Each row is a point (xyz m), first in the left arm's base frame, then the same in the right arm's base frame.
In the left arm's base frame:
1: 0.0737 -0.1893 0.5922
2: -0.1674 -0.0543 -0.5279
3: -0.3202 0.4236 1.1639
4: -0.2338 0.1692 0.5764
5: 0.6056 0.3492 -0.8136
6: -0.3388 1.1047 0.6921
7: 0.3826 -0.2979 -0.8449
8: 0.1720 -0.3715 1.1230
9: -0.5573 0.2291 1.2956
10: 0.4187 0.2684 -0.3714
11: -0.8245 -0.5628 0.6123
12: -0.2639 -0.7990 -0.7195
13: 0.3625 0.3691 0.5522
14: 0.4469 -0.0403 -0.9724
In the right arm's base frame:
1: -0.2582 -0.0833 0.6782
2: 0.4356 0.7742 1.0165
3: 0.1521 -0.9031 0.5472
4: 0.1661 -0.2843 0.7321
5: 0.5400 1.2223 0.2226
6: 0.9015 -0.6741 0.2773
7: 0.1394 1.3332 0.7673
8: -0.6734 -0.4647 0.5962
9: 0.0452 -1.0608 0.8213
10: 0.3675 0.7806 0.3328
11: -0.1700 -0.3542 1.6086
12: -0.0284 1.1017 1.5439
13: 0.0743 -0.0822 0.1432
14: 0.3698 1.4028 0.5975

